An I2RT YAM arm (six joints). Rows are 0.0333 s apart.
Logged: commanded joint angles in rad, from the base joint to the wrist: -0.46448 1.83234 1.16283 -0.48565 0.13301 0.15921; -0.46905 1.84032 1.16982 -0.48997 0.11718 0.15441; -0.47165 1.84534 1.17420 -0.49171 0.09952 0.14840; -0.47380 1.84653 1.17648 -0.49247 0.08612 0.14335; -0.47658 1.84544 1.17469 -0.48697 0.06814 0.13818; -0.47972 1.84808 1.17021 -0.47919 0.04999 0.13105; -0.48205 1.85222 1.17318 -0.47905 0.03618 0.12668; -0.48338 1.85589 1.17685 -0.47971 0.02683 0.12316; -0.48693 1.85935 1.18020 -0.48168 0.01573 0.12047; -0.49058 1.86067 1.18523 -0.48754 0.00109 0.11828; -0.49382 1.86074 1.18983 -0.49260 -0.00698 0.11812; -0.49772 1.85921 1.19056 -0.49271 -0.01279 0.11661; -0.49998 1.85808 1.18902 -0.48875 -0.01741 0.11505; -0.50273 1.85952 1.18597 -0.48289 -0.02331 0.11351; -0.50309 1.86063 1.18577 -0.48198 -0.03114 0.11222
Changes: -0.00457 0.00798 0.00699 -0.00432 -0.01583 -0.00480; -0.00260 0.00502 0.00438 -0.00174 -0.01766 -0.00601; -0.00215 0.00119 0.00228 -0.00076 -0.01340 -0.00505; -0.00278 -0.00109 -0.00179 0.00550 -0.01798 -0.00517; -0.00314 0.00264 -0.00448 0.00778 -0.01815 -0.00713; -0.00233 0.00414 0.00297 0.00014 -0.01381 -0.00437; -0.00133 0.00367 0.00367 -0.00066 -0.00935 -0.00352; -0.00355 0.00346 0.00335 -0.00197 -0.01110 -0.00269; -0.00365 0.00132 0.00503 -0.00586 -0.01464 -0.00219; -0.00324 0.00007 0.00460 -0.00506 -0.00807 -0.00016; -0.00390 -0.00153 0.00073 -0.00011 -0.00581 -0.00151; -0.00226 -0.00113 -0.00154 0.00396 -0.00462 -0.00156; -0.00275 0.00144 -0.00305 0.00586 -0.00590 -0.00154; -0.00036 0.00111 -0.00020 0.00091 -0.00783 -0.00129
